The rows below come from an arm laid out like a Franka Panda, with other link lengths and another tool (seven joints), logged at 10 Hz.
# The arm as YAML. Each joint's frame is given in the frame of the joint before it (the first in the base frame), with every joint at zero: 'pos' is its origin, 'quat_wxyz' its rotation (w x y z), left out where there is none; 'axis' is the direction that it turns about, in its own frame. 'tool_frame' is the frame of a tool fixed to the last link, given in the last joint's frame.
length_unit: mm
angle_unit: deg
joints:
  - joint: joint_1
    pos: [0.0, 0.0, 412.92]
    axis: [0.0, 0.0, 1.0]
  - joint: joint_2
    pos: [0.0, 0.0, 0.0]
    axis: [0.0, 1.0, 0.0]
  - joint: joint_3
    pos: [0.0, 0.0, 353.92]
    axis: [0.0, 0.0, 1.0]
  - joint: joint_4
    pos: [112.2, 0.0, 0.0]
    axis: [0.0, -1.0, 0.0]
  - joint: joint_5
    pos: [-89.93, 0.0, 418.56]
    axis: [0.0, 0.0, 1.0]
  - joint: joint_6
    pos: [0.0, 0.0, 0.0]
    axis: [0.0, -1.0, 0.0]
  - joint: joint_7
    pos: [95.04, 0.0, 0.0]
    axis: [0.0, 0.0, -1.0]
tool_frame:
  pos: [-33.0, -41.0, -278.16]
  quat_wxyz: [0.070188, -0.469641, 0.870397, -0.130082]
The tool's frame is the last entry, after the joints.
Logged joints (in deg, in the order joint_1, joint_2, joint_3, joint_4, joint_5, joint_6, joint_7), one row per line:
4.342 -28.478 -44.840 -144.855 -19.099 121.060 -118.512
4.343 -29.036 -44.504 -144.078 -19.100 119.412 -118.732
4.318 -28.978 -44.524 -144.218 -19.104 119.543 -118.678
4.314 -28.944 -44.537 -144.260 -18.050 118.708 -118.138
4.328 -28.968 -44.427 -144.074 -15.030 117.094 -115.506
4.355 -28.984 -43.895 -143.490 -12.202 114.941 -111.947
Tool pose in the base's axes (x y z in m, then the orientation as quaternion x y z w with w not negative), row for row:
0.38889 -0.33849 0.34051 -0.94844 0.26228 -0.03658 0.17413
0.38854 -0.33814 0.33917 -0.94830 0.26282 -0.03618 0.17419
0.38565 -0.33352 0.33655 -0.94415 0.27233 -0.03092 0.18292
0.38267 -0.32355 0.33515 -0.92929 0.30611 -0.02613 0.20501
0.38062 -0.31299 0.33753 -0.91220 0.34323 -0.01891 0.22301
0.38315 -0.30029 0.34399 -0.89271 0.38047 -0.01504 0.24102
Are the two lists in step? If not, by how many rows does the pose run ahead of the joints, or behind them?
The pose runs 1 row ahead of the joints: the pose in row i belongs to the joints in row i + 1.
